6 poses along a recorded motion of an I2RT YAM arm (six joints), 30 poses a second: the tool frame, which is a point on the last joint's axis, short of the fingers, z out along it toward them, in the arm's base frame.
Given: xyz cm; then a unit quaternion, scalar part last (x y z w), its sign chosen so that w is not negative.
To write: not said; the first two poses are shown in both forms.
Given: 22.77, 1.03, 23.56, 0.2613, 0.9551, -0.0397, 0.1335
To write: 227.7, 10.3, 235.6, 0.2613, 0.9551, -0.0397, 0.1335
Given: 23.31, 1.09, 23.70, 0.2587, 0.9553, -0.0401, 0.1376
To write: 233.1, 10.9, 237.0, 0.2587, 0.9553, -0.0401, 0.1376
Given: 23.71, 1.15, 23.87, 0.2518, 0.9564, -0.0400, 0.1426
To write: 237.1, 11.5, 238.7, 0.2518, 0.9564, -0.0400, 0.1426
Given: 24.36, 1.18, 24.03, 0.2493, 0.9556, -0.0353, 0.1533
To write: 243.6, 11.8, 240.3, 0.2493, 0.9556, -0.0353, 0.1533
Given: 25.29, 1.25, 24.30, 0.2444, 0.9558, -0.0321, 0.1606
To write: 252.9, 12.5, 243.0, 0.2444, 0.9558, -0.0321, 0.1606
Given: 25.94, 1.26, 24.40, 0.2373, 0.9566, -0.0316, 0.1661
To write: 259.4, 12.6, 244.0, 0.2373, 0.9566, -0.0316, 0.1661
